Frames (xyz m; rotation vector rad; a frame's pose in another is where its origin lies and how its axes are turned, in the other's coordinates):
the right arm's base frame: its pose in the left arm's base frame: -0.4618 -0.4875 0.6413 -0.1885 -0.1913 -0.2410
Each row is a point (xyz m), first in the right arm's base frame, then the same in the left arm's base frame.
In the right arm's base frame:
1: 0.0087 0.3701 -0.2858
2: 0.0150 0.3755 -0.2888
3: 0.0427 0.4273 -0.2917
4: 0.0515 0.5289 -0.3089
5: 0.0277 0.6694 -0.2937
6: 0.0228 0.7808 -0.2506
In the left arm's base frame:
1: -0.3126 -0.1957 0.3077
2: -0.3047 -0.1925 0.3053
3: -0.2647 -0.1497 0.2999
4: -0.2277 -0.0583 0.2687
5: -0.2172 0.0840 0.2557
6: -0.2008 0.2002 0.2782

